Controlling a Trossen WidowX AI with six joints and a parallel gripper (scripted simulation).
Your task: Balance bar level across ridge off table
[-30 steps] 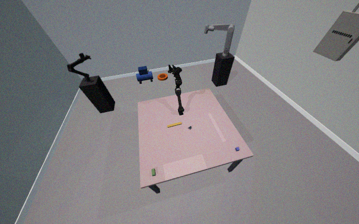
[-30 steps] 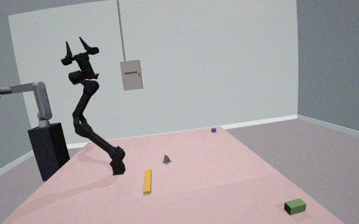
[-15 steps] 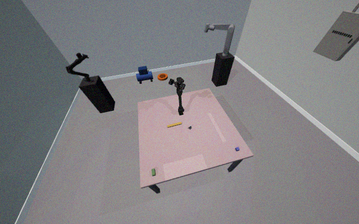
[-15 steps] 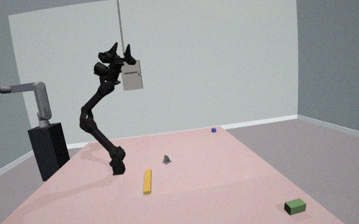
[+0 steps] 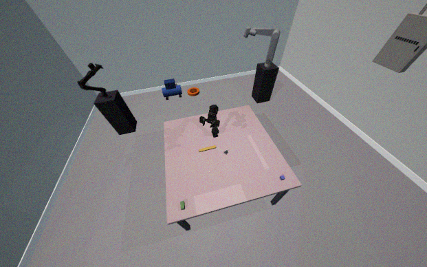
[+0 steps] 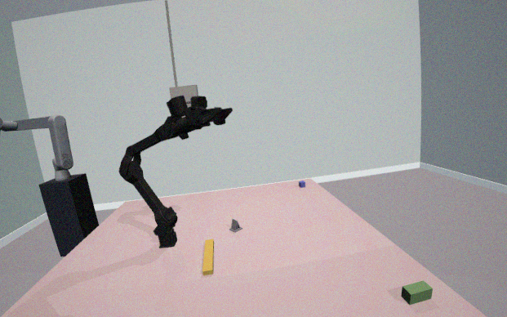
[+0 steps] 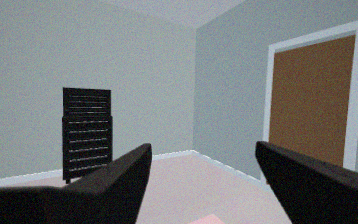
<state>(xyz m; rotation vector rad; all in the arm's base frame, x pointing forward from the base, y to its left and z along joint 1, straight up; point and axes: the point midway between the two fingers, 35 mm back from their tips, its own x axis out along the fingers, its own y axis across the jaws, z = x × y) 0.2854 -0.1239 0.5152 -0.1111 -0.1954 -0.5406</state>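
Now: gripper tip 51 cm above the yellow bar and 13 cm past it. From my gripper tip the other things lie so: small blue cube (64 cm to the left, 51 cm below, 43 cm ahead); then green block (51 cm below, 43 cm ahead, 36 cm to the right).
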